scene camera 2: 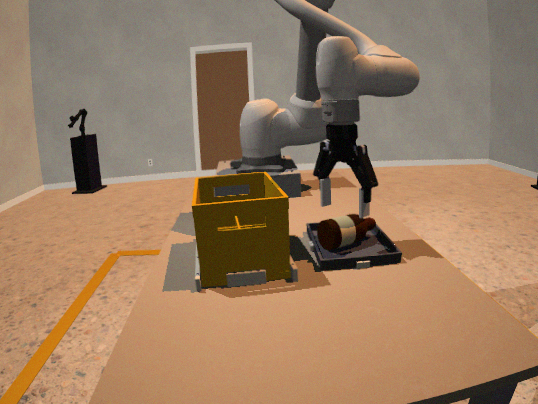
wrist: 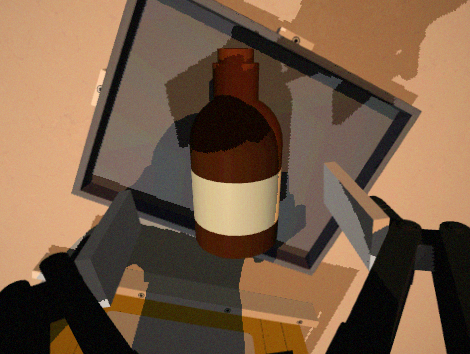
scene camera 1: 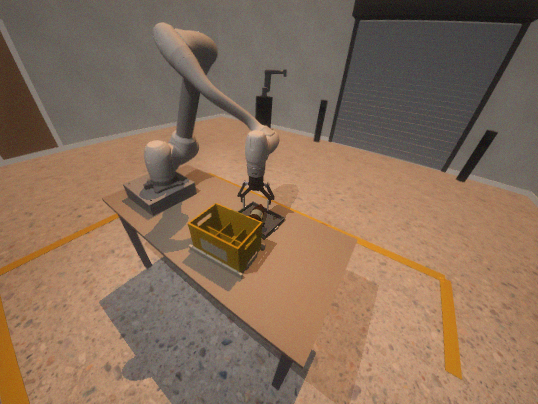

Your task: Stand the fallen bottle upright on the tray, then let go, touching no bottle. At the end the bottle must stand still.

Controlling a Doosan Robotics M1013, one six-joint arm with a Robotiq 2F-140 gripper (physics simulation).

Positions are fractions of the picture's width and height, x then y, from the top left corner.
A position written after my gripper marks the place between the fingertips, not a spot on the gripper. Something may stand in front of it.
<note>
In view: my gripper (scene camera 2: 0.64, 0.52) and a brown bottle (scene camera 2: 0.62, 0.58).
The brown bottle shows as well in the wrist view (wrist: 0.50, 0.40). My gripper is seen too in the wrist view (wrist: 0.49, 0.56).
</note>
